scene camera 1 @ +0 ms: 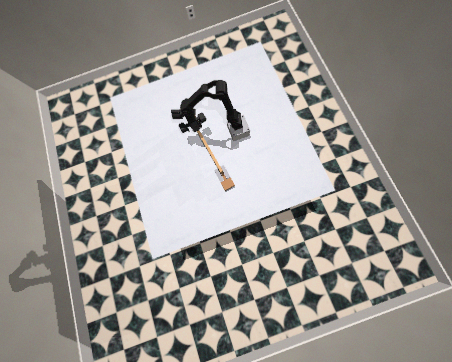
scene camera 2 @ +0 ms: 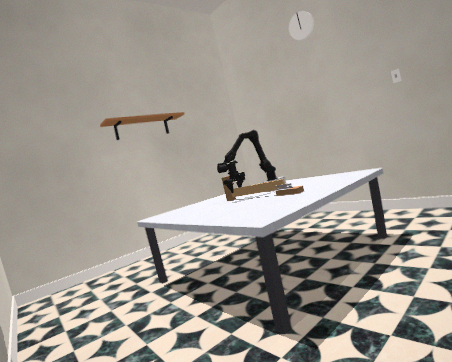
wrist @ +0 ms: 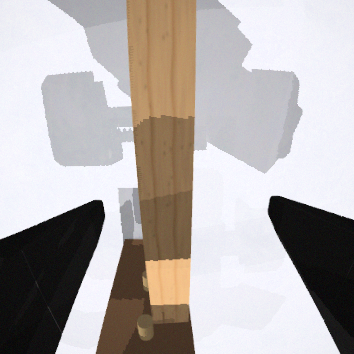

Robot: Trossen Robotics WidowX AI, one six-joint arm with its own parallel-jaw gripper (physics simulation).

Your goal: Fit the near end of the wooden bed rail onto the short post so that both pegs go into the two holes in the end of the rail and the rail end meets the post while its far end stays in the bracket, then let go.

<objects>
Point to a wooden bed rail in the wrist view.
At 161, 48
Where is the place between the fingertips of my gripper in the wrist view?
187, 206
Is my gripper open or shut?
Open.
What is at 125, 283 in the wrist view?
A short post.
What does my gripper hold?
Nothing.
</objects>
